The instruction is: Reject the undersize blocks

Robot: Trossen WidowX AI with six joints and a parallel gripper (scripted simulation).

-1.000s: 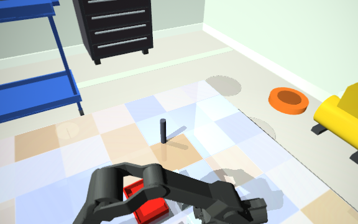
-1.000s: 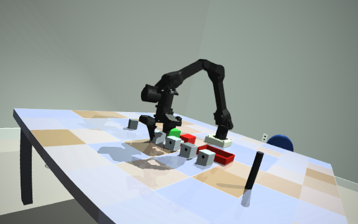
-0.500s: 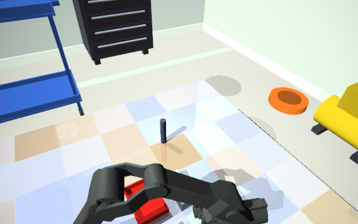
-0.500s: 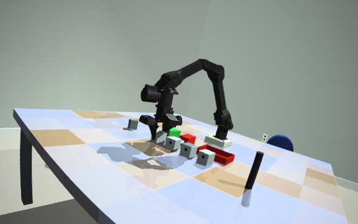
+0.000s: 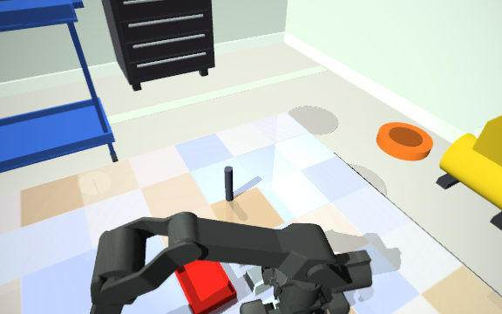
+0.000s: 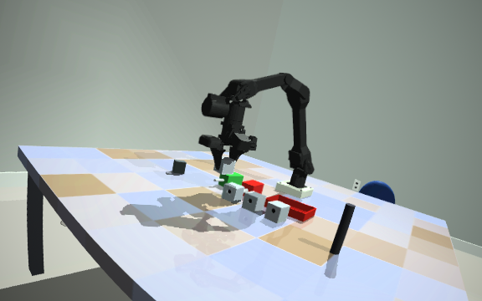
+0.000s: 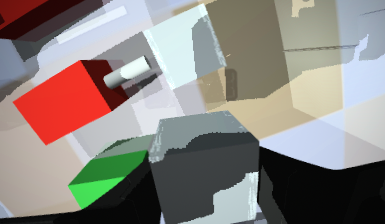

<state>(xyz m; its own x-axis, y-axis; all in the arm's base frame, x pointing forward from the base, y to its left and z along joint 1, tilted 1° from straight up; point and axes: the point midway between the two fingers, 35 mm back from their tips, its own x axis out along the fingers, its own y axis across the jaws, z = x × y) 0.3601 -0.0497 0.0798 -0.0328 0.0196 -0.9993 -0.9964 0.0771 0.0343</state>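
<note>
Right now my gripper tip is 12 cm past the red reject tray, 19 cm to the right of it and 7 cm above it. Also, from my gripper tip: green GO gauge 7 cm behind, 5 cm to the right, 5 cm below.
</note>
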